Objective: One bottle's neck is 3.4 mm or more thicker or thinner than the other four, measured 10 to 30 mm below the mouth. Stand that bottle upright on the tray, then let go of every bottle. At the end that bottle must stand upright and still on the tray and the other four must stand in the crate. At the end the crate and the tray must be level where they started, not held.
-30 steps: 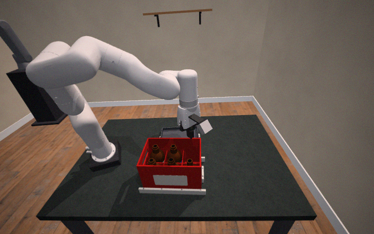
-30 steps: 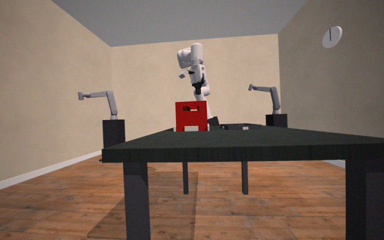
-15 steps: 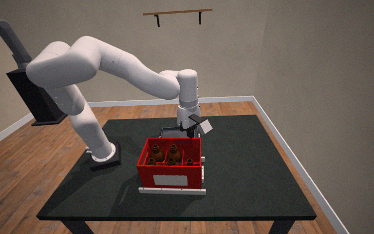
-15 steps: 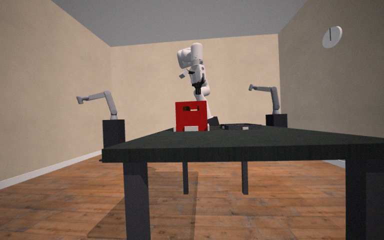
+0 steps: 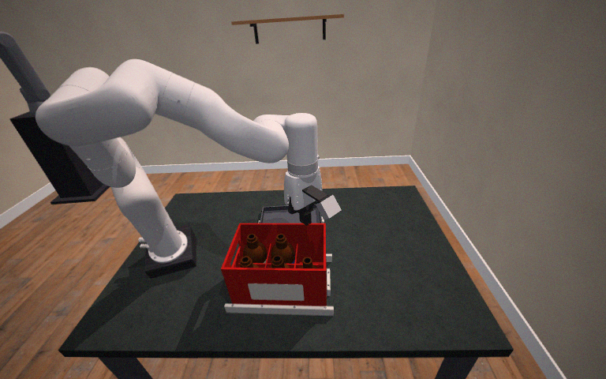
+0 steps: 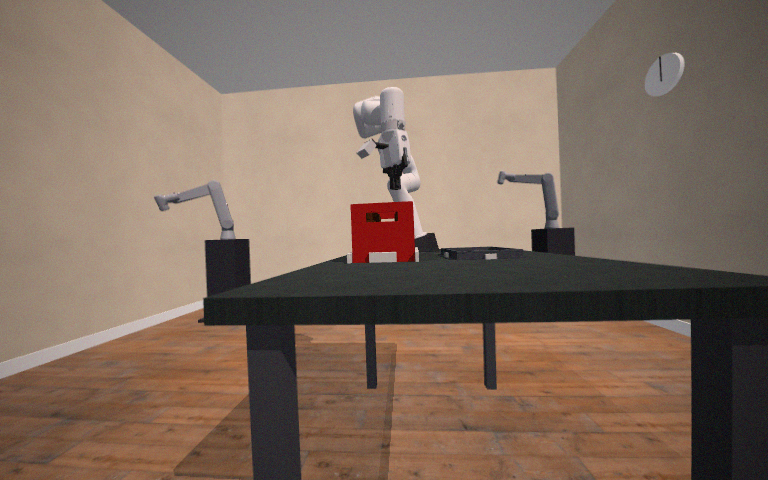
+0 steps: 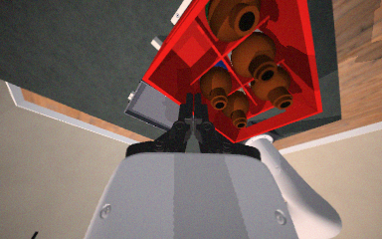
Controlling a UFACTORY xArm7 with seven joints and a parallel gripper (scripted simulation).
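My hand is 16 cm above the crate, 8 cm past it and 3 cm to the left of it. From my hand the other things lie so: tray: 27 cm to the left, 23 cm below, 5 cm behind.
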